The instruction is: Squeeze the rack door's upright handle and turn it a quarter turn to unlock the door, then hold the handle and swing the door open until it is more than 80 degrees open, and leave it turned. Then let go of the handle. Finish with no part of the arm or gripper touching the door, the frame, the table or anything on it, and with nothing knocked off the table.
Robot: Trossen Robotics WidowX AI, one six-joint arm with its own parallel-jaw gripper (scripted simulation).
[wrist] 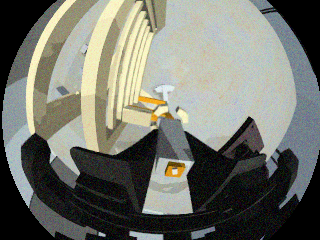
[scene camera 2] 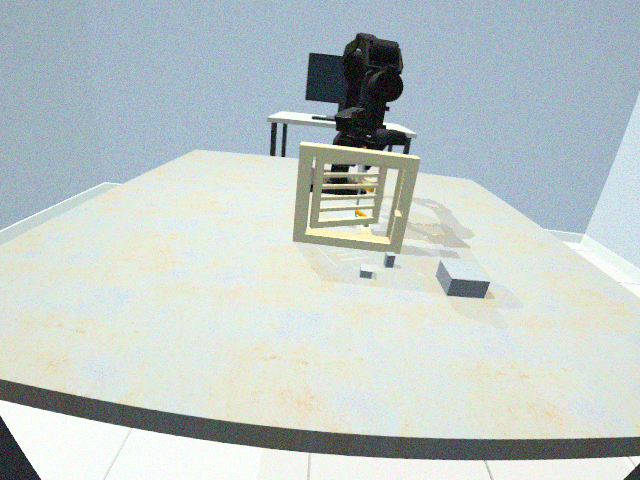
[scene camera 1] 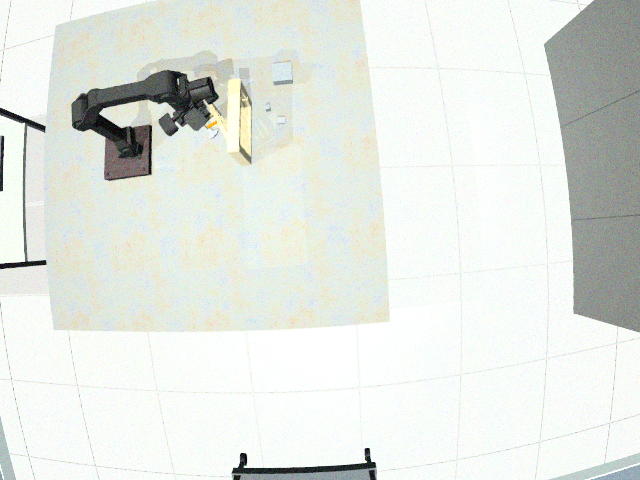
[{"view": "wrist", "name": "my gripper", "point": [169, 134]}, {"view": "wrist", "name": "slatted door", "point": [94, 87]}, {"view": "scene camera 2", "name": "my gripper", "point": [363, 168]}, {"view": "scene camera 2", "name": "slatted door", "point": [368, 184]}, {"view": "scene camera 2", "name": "grey box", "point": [461, 279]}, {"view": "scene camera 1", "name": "my gripper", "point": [196, 117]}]
